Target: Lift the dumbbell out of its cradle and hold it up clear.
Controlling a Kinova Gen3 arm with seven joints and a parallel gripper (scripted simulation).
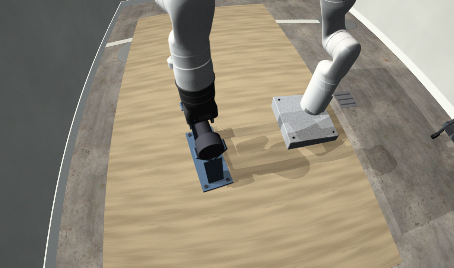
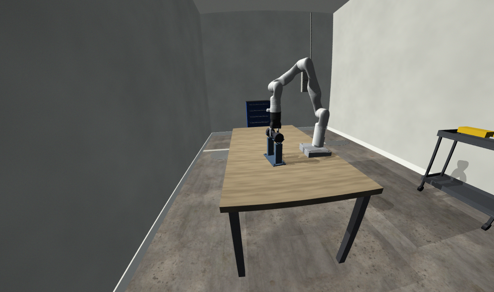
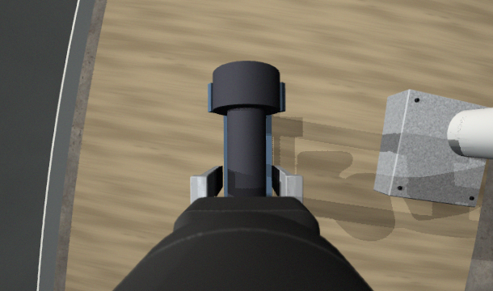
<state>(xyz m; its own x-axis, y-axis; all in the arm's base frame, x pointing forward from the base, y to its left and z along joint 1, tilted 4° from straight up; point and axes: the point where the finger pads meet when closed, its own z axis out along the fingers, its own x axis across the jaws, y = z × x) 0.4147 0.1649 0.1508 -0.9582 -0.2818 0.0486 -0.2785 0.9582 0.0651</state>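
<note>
The dark dumbbell is 1 cm below my hand. Also, from my hand: blue cradle (12 cm below).
</note>
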